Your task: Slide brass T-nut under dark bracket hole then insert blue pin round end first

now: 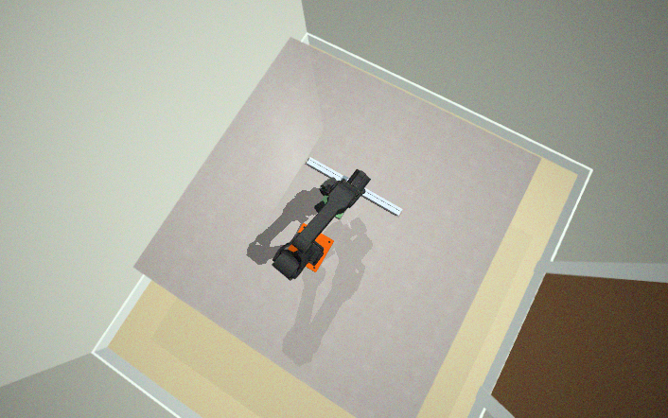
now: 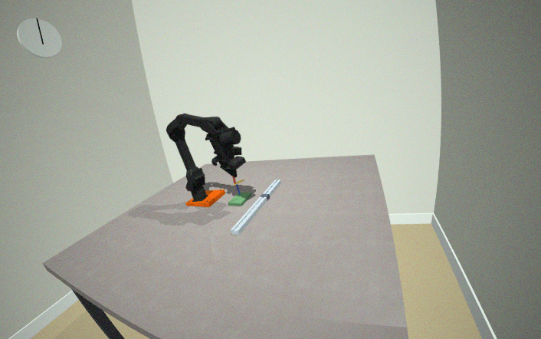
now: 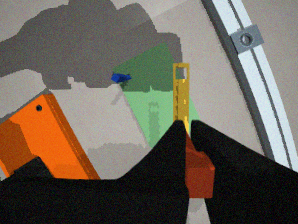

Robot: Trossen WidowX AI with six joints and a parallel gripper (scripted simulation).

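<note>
Right now the blue pin is 100 mm below my gripper tip, 60 mm to the left of it and 30 mm behind it. Round my gripper tip: green tray (120 mm below, 40 mm to the left, 20 mm behind); aluminum rail (110 mm below, 110 mm ahead, 10 mm to the left); brass T-nut (10 mm to the left, 10 mm ahead).
</note>
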